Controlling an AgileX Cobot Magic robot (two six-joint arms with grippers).
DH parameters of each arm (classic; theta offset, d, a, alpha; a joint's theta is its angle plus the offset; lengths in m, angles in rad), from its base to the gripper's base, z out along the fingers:
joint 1: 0 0.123 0 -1.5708
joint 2: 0.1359 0 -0.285 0
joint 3: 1.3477 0 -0.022 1.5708
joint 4: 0 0.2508 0 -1.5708
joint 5: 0 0 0.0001 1.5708
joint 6: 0 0.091 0 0
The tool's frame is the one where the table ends.
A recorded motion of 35 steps. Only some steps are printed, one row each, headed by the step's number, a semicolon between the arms.
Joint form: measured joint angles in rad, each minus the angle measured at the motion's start. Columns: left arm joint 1, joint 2, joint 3, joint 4, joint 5, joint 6; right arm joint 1, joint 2, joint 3, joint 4, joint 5, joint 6.
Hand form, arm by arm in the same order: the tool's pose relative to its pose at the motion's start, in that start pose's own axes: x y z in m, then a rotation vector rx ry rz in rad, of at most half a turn. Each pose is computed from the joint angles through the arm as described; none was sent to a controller.
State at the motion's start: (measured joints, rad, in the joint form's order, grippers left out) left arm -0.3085 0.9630 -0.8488 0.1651 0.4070 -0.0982; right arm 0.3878 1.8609 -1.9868 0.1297 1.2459 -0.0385
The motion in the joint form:
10: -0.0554 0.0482 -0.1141 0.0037 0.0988 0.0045; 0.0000 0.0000 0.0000 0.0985 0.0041 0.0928
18: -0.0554 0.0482 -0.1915 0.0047 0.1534 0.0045; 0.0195 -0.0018 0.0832 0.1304 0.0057 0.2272
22: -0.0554 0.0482 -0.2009 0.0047 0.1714 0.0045; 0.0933 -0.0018 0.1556 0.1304 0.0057 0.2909
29: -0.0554 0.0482 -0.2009 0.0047 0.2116 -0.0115; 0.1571 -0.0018 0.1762 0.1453 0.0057 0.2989
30: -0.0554 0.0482 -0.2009 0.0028 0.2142 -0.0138; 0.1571 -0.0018 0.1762 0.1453 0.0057 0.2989
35: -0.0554 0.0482 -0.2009 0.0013 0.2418 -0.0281; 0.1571 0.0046 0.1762 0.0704 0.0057 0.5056
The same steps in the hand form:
10: -0.0226 -0.0092 -0.0003 0.0352 0.0281 0.0268; -0.0001 0.0085 -0.0004 -0.0934 0.0048 0.1240
18: -0.0408 -0.0066 -0.0111 0.0258 0.0054 0.0207; 0.0134 0.0167 0.0188 -0.1211 0.0990 0.2661
22: -0.0419 -0.0062 -0.0125 0.0235 0.0139 0.0200; 0.0291 0.0439 0.0369 -0.1357 0.1907 0.2768
29: -0.0383 -0.0057 -0.0126 0.0189 0.0541 0.0045; 0.0369 0.0697 0.0419 -0.1695 0.2284 0.2370
30: -0.0380 -0.0058 -0.0126 0.0196 0.0568 0.0007; 0.0369 0.0697 0.0419 -0.1695 0.2284 0.2370
35: -0.0355 -0.0056 -0.0128 0.0168 0.0845 -0.0145; 0.0370 0.0632 0.0458 -0.0773 0.2326 0.4133

